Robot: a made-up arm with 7 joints.
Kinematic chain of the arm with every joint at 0, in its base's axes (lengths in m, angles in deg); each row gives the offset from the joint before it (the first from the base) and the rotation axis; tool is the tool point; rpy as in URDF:
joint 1: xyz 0 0 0 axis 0.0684 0.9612 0.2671
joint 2: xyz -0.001 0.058 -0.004 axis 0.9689 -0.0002 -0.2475
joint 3: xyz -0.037 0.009 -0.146 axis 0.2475 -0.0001 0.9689
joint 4: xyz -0.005 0 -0.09 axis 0.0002 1 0
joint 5: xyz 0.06 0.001 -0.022 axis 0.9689 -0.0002 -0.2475
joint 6: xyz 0.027 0 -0.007 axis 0.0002 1 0
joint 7: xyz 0.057 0 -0.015 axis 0.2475 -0.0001 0.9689
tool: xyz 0 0 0 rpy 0 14.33 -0.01
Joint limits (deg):
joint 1: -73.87..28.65
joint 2: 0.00..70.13
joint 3: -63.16..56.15
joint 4: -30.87..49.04
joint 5: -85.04..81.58
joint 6: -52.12..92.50
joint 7: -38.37..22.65
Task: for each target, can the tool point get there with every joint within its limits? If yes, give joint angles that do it. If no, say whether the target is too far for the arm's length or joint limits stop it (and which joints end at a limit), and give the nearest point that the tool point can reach.
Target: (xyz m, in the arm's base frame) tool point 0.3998 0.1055 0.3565
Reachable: no: too far | nearest point 0.2555 0.1884 0.1103 | short by 0.297 m
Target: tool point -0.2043 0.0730 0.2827
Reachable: no: joint limits stop it (at a limit: joint 1, joint 2, joint 3, joint 4) | nearest point 0.0541 0.2227 0.1154 | short by 0.342 m
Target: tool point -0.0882 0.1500 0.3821
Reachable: no: joint limits stop it (at a limit: joint 1, joint 2, joint 4) | nearest point 0.0711 0.2308 0.1359 | short by 0.304 m
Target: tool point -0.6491 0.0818 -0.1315
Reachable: no: too far | nearest point -0.2564 0.1032 -0.2360 | short by 0.407 m
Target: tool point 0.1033 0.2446 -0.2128
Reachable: yes | joints 0.56 56.60 -25.97 8.23 -53.05 -24.84 5.29
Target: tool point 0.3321 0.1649 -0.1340
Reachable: yes | joints -56.07 19.79 23.73 37.65 -38.15 -8.30 14.92
